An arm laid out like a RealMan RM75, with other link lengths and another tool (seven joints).
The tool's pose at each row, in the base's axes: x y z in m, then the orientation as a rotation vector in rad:
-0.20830 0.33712 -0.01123 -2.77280 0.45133 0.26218
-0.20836 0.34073 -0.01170 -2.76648 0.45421 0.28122
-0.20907 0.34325 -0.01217 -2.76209 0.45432 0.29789
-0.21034 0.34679 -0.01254 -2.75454 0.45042 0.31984
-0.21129 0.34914 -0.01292 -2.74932 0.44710 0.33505
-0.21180 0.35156 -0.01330 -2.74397 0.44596 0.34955
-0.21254 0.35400 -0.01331 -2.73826 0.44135 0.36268
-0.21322 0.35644 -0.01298 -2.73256 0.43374 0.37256
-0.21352 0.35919 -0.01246 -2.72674 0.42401 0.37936
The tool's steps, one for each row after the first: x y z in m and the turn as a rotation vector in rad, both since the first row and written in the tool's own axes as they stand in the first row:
-0.00095 -0.00309 0.00167 0.00220 -0.01358 0.00446
-0.00220 -0.00499 0.00305 0.00310 -0.02556 0.00667
-0.00429 -0.00764 0.00475 0.00616 -0.04228 0.00686
-0.00574 -0.00933 0.00602 0.00822 -0.05395 0.00657
-0.00680 -0.01123 0.00726 0.01031 -0.06490 0.00771
-0.00816 -0.01317 0.00819 0.01324 -0.07550 0.00630
-0.00955 -0.01523 0.00879 0.01705 -0.08438 0.00240
-0.01071 -0.01775 0.00928 0.02177 -0.09155 -0.00337

